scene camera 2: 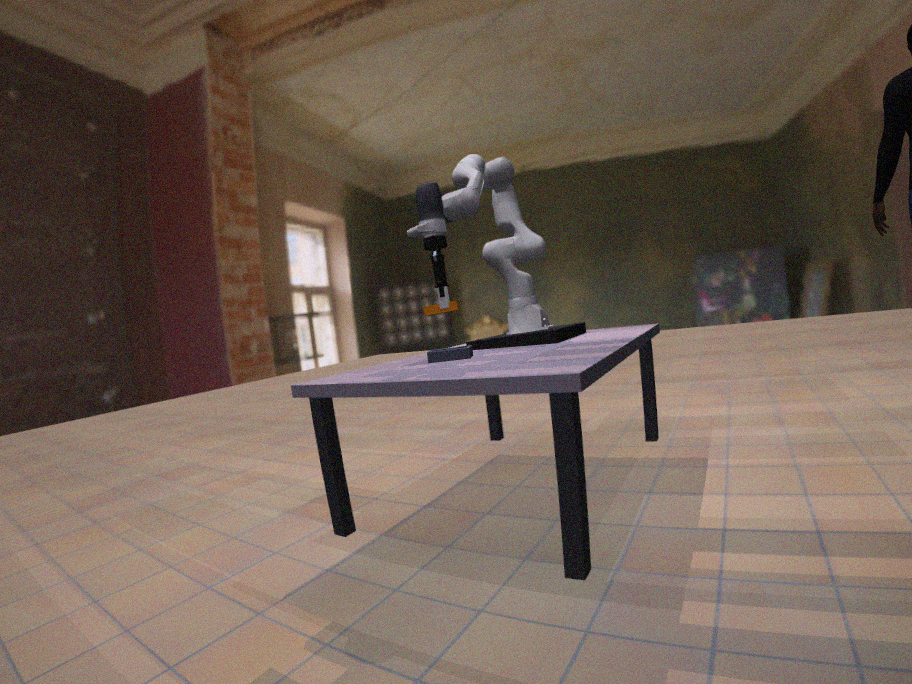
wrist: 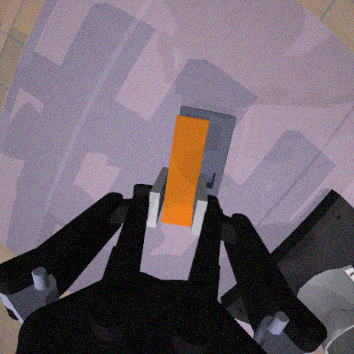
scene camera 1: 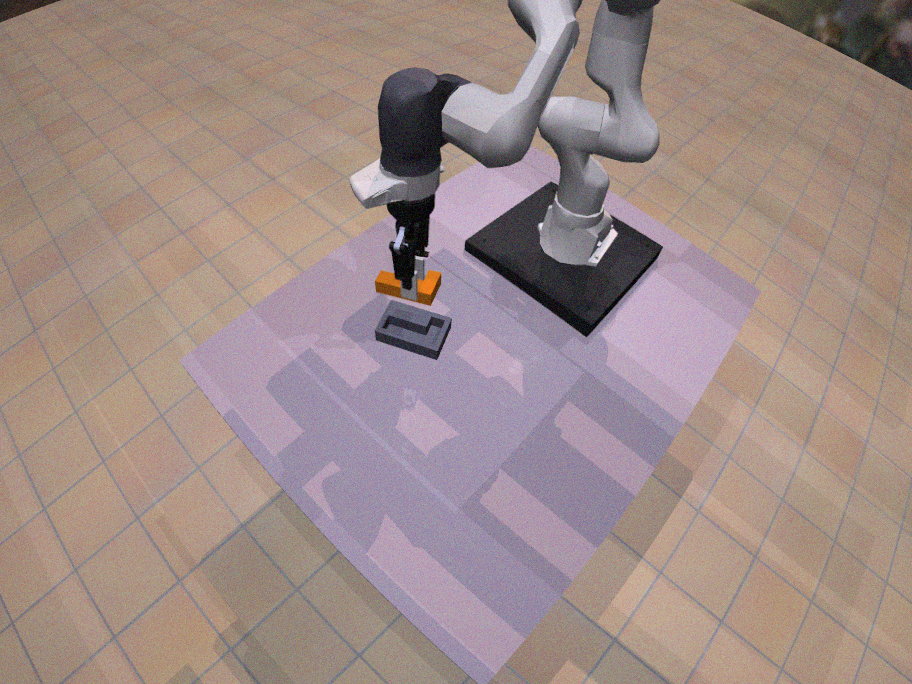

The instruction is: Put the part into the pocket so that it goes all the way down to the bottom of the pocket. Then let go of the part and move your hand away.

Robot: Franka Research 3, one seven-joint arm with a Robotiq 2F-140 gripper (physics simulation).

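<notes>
The gripper (scene camera 1: pixel 413 290), which is also the gripper (scene camera 2: pixel 445 308) and the gripper (wrist: pixel 181 183), carries an orange L-shaped block, clear of everything else. That orange L-shaped block (scene camera 1: pixel 385 283) shows in the wrist view too, as the block (wrist: pixel 189 134).
</notes>
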